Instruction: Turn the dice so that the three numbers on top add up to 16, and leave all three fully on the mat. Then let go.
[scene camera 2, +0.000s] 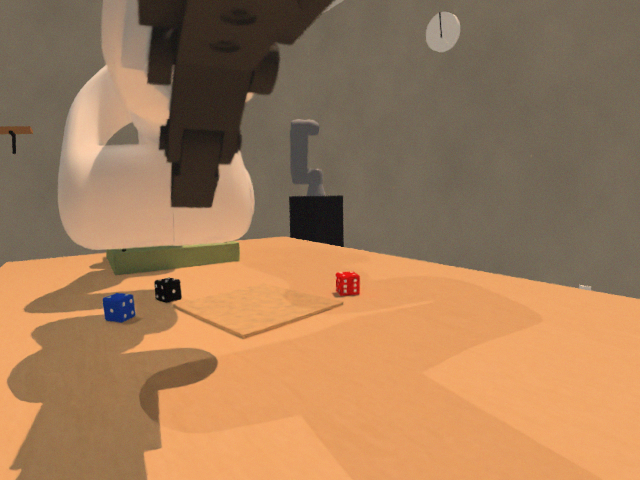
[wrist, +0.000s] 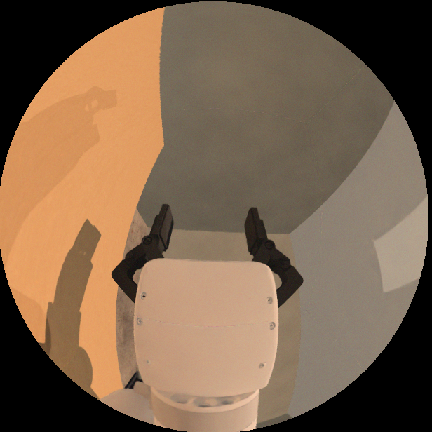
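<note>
A thin square tan mat (scene camera 2: 253, 310) lies on the table. A red die (scene camera 2: 347, 283) sits off the mat, just beyond its right corner; a side face shows six pips. A black die (scene camera 2: 168, 289) sits off the mat near its left corner. A blue die (scene camera 2: 118, 307) sits farther left, also off the mat. The dice's top faces are too foreshortened to read surely. My gripper (scene camera 2: 192, 204) (wrist: 209, 214) is open and empty, its fingers wide apart in the wrist view. It hangs well above the table in the scene view. No die or mat shows in the wrist view.
A low green block (scene camera 2: 178, 258) lies at the table's back, by the white arm. The wooden table (scene camera 2: 387, 403) (wrist: 120, 165) carries arm shadows; its edge shows in the wrist view. Behind are a grey arm (scene camera 2: 299, 155) on a black stand (scene camera 2: 316, 219) and a wall clock (scene camera 2: 449, 33).
</note>
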